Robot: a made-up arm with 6 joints.
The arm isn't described. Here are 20 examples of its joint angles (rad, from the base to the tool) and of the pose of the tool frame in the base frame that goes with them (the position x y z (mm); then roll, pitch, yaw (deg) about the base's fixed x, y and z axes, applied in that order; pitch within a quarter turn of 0, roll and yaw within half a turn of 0).
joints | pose
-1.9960 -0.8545 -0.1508 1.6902 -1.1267 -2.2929 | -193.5 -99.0 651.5 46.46 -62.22 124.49
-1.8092 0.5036 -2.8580 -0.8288 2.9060 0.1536 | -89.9 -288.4 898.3 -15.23 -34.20 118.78
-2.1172 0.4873 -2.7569 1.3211 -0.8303 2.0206 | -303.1 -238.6 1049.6 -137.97 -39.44 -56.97
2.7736 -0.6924 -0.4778 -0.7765 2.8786 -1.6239 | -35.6 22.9 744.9 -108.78 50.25 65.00
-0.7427 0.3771 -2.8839 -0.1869 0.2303 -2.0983 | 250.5 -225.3 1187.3 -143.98 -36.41 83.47
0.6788 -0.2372 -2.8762 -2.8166 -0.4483 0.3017 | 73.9 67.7 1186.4 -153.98 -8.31 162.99
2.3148 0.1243 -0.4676 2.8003 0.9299 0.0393 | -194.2 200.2 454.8 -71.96 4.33 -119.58
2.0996 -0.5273 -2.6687 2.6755 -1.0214 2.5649 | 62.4 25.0 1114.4 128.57 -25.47 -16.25
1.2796 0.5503 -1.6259 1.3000 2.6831 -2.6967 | 57.3 322.8 711.6 113.36 -35.73 122.39
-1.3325 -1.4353 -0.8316 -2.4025 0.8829 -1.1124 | 3.6 -105.1 988.4 -154.47 -20.49 -27.01
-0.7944 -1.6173 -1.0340 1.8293 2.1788 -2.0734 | -26.1 157.9 887.3 2.40 -66.08 71.63
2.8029 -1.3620 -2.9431 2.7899 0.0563 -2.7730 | 556.9 -199.4 854.9 -110.31 -1.32 69.90
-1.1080 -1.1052 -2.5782 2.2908 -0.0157 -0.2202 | -220.3 266.2 1083.2 164.81 -26.72 -31.03
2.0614 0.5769 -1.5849 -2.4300 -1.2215 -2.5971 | -256.4 249.2 557.7 -33.91 19.05 -27.64
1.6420 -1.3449 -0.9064 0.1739 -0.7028 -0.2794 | 41.0 -94.3 1074.3 167.98 4.61 -5.41
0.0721 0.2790 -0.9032 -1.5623 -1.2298 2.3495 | 343.0 166.3 628.1 -24.63 72.94 -123.58
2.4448 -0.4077 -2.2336 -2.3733 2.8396 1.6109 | 88.7 -29.2 1030.9 22.83 37.10 -167.27
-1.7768 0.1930 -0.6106 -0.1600 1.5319 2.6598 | -50.9 -228.0 482.8 62.18 -21.02 9.10
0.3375 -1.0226 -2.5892 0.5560 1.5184 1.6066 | -262.0 -84.5 1078.8 154.26 61.41 26.30
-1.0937 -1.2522 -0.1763 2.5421 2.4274 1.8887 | 112.5 -56.9 813.4 -132.77 18.89 161.83
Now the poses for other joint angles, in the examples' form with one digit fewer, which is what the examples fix.
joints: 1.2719 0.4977 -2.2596 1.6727 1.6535 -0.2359
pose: 61 454 919 101.3 64.6 88.9
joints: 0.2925 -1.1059 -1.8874 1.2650 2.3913 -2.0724
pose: -161 9 954 -13.8 -39.1 119.7
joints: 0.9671 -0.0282 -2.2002 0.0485 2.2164 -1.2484
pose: 162 207 935 2.3 0.0 38.6
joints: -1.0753 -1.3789 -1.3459 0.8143 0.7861 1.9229
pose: -4 20 1080 -128.4 43.6 34.9
